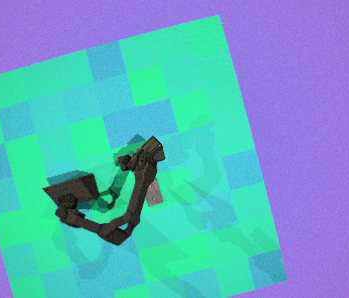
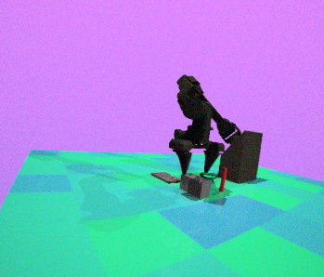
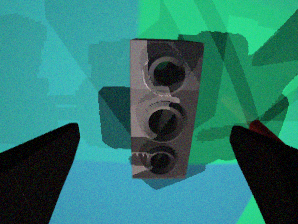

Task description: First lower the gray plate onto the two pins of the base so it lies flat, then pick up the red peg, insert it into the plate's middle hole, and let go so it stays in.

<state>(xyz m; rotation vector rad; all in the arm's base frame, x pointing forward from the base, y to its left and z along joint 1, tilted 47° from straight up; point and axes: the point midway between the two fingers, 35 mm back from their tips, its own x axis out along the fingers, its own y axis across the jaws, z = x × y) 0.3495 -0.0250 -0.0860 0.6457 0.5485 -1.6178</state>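
Right now my gripper tip is 2 cm above the gray plate. Round my gripper tip: red peg: 10 cm behind, 4 cm to the left, 2 cm below; base: 16 cm to the right, 5 cm below, 3 cm behind.
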